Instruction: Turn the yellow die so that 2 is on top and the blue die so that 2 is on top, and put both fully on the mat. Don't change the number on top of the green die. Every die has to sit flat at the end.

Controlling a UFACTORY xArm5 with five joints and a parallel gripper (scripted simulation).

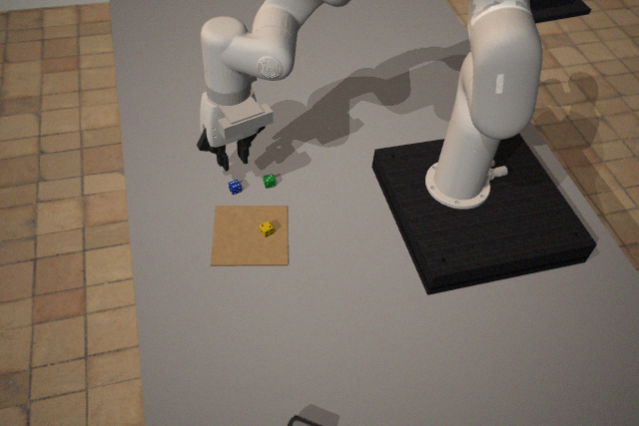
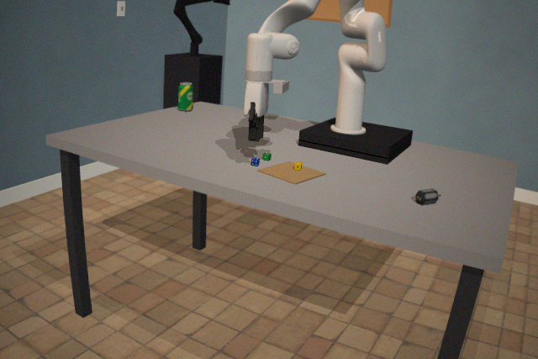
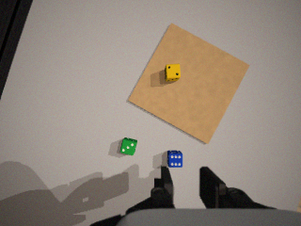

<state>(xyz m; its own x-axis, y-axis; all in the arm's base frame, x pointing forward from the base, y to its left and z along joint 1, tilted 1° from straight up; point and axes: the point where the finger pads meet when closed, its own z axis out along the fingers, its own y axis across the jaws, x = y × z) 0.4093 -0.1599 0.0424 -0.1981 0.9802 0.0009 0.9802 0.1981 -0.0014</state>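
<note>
Right now my hand is 90 mm above the blue die. The rest, counted from my hand: green die: 90 mm below, 70 mm behind, 10 mm to the left; mat: 120 mm to the left, 100 mm below; yellow die: 130 mm to the left, 80 mm below, 30 mm behind.
</note>
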